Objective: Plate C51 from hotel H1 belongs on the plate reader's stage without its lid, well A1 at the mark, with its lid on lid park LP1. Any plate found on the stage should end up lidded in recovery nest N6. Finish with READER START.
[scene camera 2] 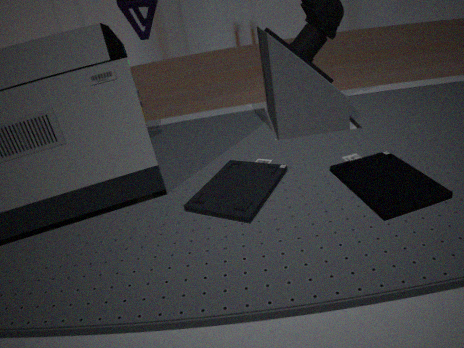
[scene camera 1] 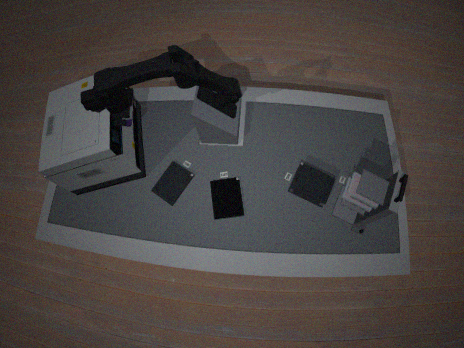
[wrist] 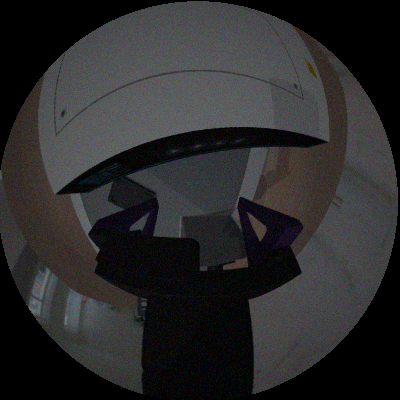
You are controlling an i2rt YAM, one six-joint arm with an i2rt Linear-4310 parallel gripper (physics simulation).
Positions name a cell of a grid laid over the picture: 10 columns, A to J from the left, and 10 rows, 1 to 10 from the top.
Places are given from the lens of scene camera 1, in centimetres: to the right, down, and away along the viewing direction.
dark flat pad (scene camera 1: E6): -2, 9, 106
